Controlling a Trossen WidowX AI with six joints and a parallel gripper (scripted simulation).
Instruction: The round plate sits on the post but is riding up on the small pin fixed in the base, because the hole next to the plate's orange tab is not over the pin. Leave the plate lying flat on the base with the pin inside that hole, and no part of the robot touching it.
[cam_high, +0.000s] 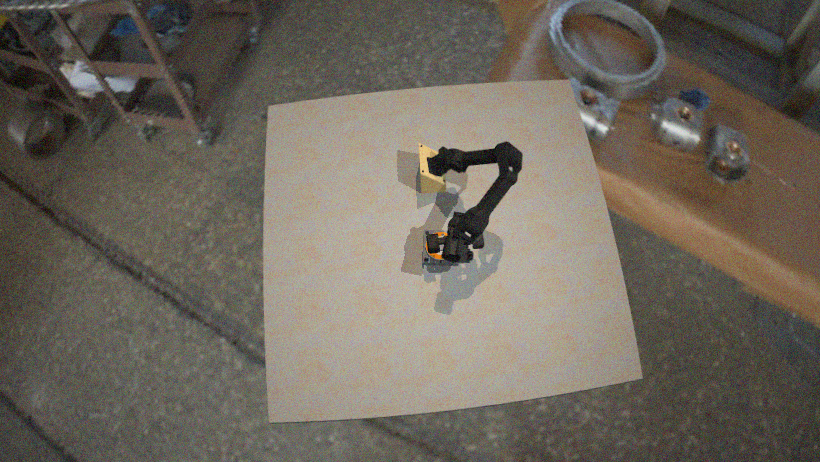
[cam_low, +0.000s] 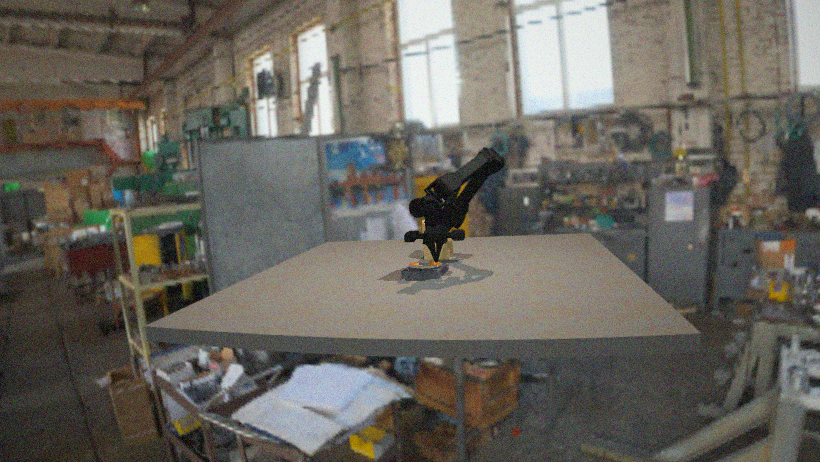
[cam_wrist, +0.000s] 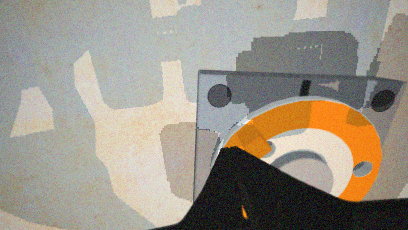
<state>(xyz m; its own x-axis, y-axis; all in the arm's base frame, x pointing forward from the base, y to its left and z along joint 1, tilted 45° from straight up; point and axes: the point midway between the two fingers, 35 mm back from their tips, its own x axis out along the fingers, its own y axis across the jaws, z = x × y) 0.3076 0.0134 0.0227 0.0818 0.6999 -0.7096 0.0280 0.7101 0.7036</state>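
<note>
The round plate lies 3 cm to the right of my gripper tip, 1 cm below it and 1 cm behind it. From my gripper tip the other things lie so: base (4 cm to the right, 3 cm behind, 2 cm below).
</note>
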